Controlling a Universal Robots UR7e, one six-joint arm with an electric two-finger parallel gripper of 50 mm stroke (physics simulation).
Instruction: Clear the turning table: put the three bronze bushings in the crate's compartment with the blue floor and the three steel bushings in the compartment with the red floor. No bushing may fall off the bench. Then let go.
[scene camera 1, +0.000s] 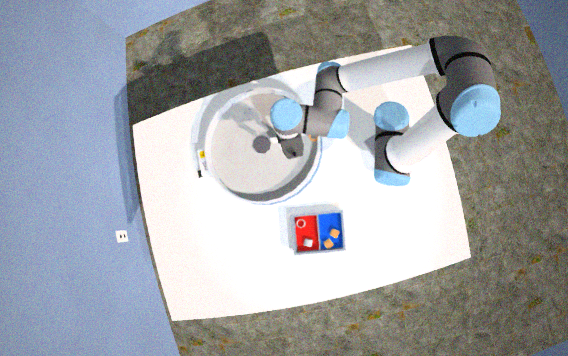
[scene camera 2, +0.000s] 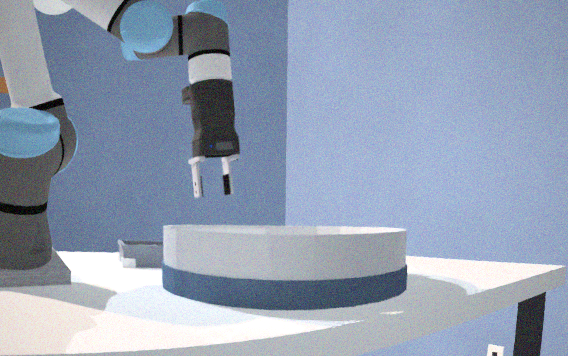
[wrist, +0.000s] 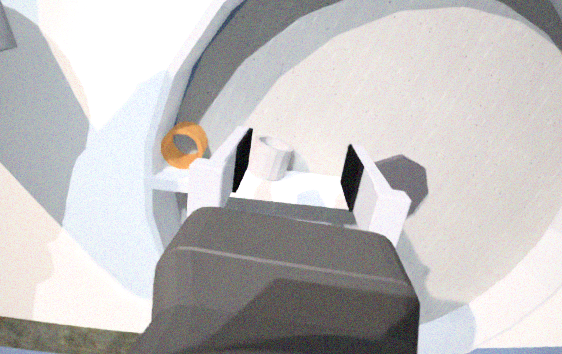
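Where they show: gripper, between the fingertips: (scene camera 2: 214, 195) (wrist: 297, 155); arm's base, origin of its link: (scene camera 2: 10, 249).
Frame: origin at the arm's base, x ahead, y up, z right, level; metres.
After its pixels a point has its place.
Observation:
My gripper (scene camera 2: 212, 193) @[x 0.359, y 0.105, z 0.063 m] (wrist: 297, 155) @[x 0.359, y 0.105, z 0.063 m] is open and empty above the turning table (scene camera 1: 240, 167) @[x 0.568, y 0.002, z 0.055 m] (scene camera 2: 285, 255) @[x 0.360, y 0.023, z 0.292 m] (wrist: 425, 90) @[x 0.473, y 0.003, z 0.024 m]. In the wrist view a steel bushing (wrist: 275, 160) @[x 0.355, y 0.034, z 0.093 m] stands on the table beside the white bar, lower than my fingers and nearer the left finger. A bronze bushing (wrist: 200, 137) @[x 0.296, y 0.022, z 0.087 m] stands left of it, close to the rim wall; in scene camera 1 a bit of the bronze bushing (scene camera 1: 313, 138) shows beside the wrist. In the crate, two bronze bushings (scene camera 1: 334, 233) @[x 0.290, y -0.012, z -0.253 m] (scene camera 1: 328, 243) @[x 0.318, y -0.012, z -0.283 m] lie on the blue floor (scene camera 1: 326, 221) @[x 0.310, y -0.044, z -0.205 m]; one steel bushing (scene camera 1: 297, 223) @[x 0.413, y -0.025, z -0.187 m] stands and another (scene camera 1: 308, 242) @[x 0.387, y -0.013, z -0.263 m] lies on the red floor (scene camera 1: 306, 232) @[x 0.390, y -0.044, z -0.227 m].
The grey crate (scene camera 1: 343, 231) @[x 0.257, y 0.000, z -0.253 m] (scene camera 2: 145, 255) @[x 0.296, y -0.023, z -0.174 m] stands on the white bench (scene camera 1: 225, 280) @[x 0.746, y -0.050, z -0.356 m] beside the turning table. A raised wall surrounds the table, and a white bar (wrist: 315, 185) @[x 0.392, y 0.030, z 0.112 m] reaches inward from it under my fingers. A dark hub (scene camera 1: 261, 144) @[x 0.472, y 0.011, z 0.116 m] (wrist: 405, 177) @[x 0.476, y 0.011, z 0.101 m] is at the table's centre.

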